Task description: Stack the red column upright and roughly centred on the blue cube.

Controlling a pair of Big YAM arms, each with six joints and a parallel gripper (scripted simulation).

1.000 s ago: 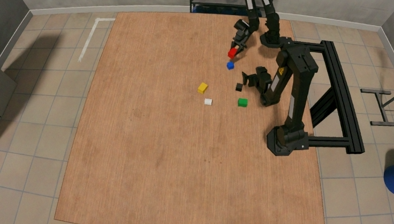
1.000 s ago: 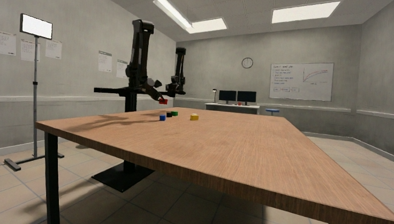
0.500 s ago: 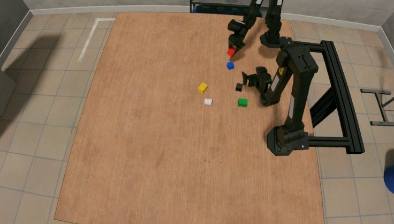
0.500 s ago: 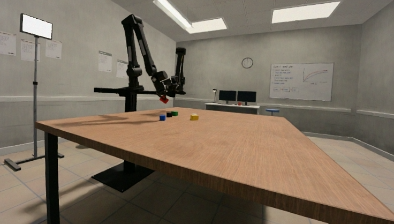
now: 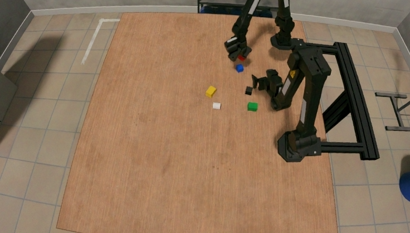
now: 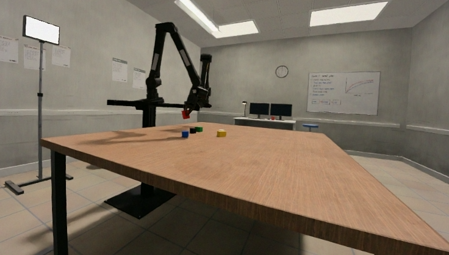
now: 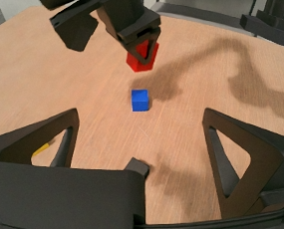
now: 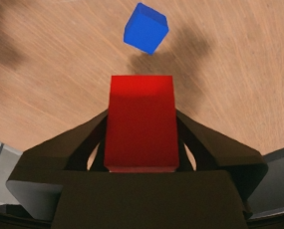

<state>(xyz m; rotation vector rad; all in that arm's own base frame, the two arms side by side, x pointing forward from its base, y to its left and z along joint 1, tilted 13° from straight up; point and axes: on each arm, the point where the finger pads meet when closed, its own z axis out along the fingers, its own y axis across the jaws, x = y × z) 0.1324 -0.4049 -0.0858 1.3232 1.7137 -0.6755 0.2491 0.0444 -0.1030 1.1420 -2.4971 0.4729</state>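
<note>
The blue cube lies 140 mm below my right hand. From my right hand the other things lie so: black cube 170 mm to the left, 140 mm below, 60 mm behind; then yellow block 210 mm to the left, 190 mm ahead, 140 mm below; then red column right at my right hand.
</note>
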